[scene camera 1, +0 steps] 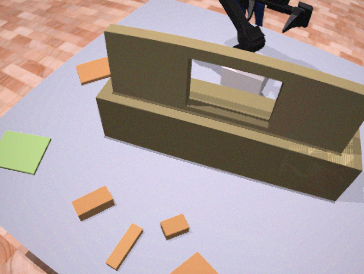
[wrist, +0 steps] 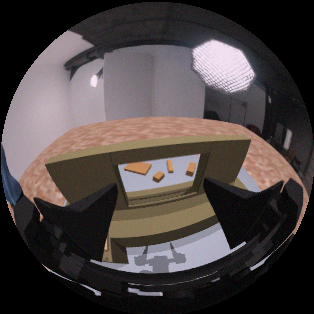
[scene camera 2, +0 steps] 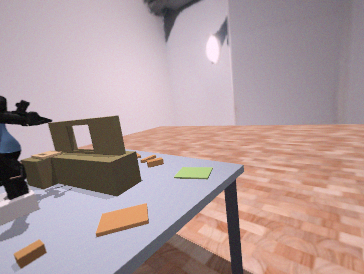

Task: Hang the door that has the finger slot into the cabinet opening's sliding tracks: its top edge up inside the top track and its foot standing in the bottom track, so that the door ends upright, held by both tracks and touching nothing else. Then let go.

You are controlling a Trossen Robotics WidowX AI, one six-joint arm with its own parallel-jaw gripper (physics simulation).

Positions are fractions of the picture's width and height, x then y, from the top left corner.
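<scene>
I can see an olive cabinet (scene camera 1: 0.84,0.54), and it is 77 cm from the lens.
</scene>
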